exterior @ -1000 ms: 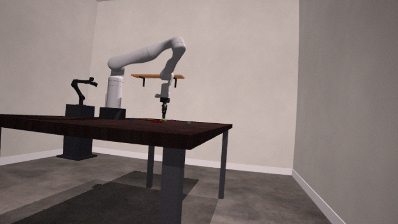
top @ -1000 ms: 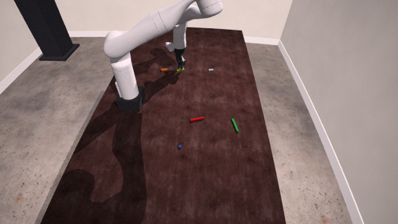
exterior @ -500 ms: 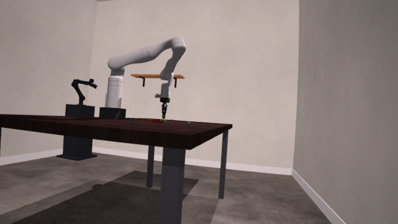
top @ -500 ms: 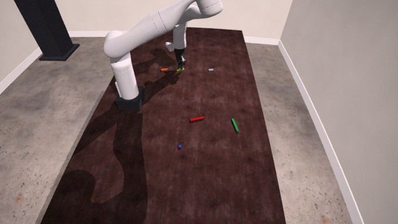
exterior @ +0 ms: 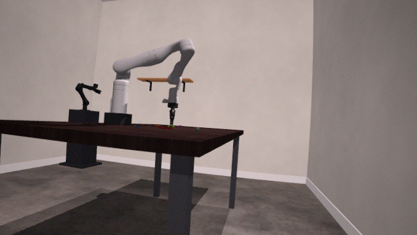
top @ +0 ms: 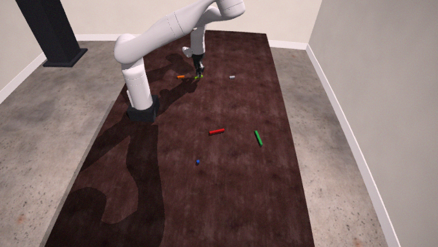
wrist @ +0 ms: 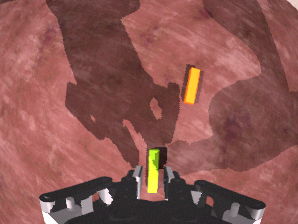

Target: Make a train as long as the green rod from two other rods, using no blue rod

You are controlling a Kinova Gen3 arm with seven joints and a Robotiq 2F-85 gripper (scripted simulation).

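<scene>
Now: the lime rod 30 mm below my hand. The rest, counted from my hand: magenta rod (60 mm behind, 360 mm to the left, 30 mm below); orange rod (110 mm behind, 10 mm to the right, 30 mm below); grey rod (200 mm ahead, 20 mm to the left, 30 mm below).
</scene>
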